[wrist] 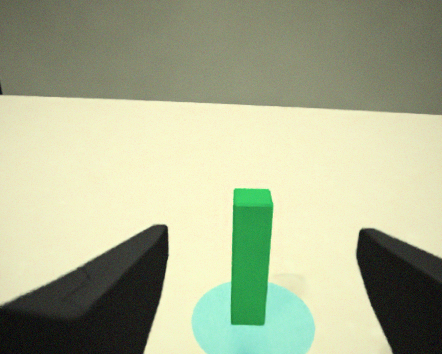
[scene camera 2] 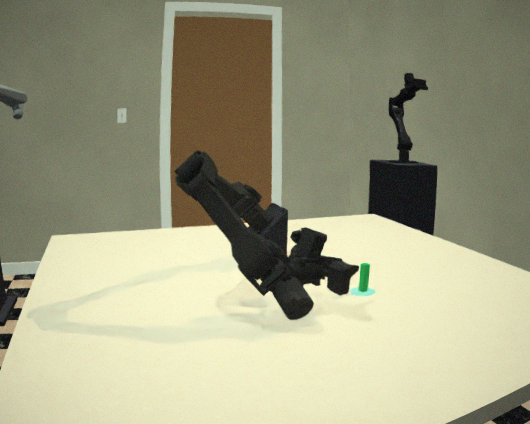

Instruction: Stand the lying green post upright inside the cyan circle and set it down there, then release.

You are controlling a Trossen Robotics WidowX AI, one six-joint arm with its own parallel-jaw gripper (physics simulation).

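Pixels of known places: gripper, fingertip midpoint: (wrist: 262, 240) (scene camera 2: 350, 264); arm's base at its link origin: (scene camera 2: 262, 224).
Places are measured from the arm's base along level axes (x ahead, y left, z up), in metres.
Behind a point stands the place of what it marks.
Observation:
The green post (scene camera 2: 364, 277) @(x 0.336, y 0.135, z -0.061 m) (wrist: 251, 260) @(x 0.329, y 0.131, z -0.059 m) stands upright, its base on the cyan circle (scene camera 2: 370, 292) @(x 0.347, y 0.148, z -0.097 m) (wrist: 290, 320) @(x 0.349, y 0.138, z -0.097 m). In the wrist view its foot lies inside the circle, with cyan showing on both sides and in front. My gripper (scene camera 2: 352, 280) (wrist: 262, 240) @(x 0.336, y 0.094, z -0.025 m) is open and holds nothing. In the wrist view its two dark fingers stand wide apart to the left and right of the post, with a gap on each side. In the scene view the fingers are just left of the post, apart from it. The circle's near edge is cut off in the wrist view.
The pale table (scene camera 2: 200, 375) @(x 0.593, y -0.287, z -0.098 m) (wrist: 100, 165) @(x 0.149, y 0.313, z -0.098 m) carries my arm, whose thick black elbow (scene camera 2: 295, 300) @(x 0.473, y -0.087, z -0.034 m) is low over the top. Behind the table stand a brown door (scene camera 2: 222, 100) and another black arm (scene camera 2: 398, 120) on a dark pedestal (scene camera 2: 402, 195). A grey arm part shows at the far left.

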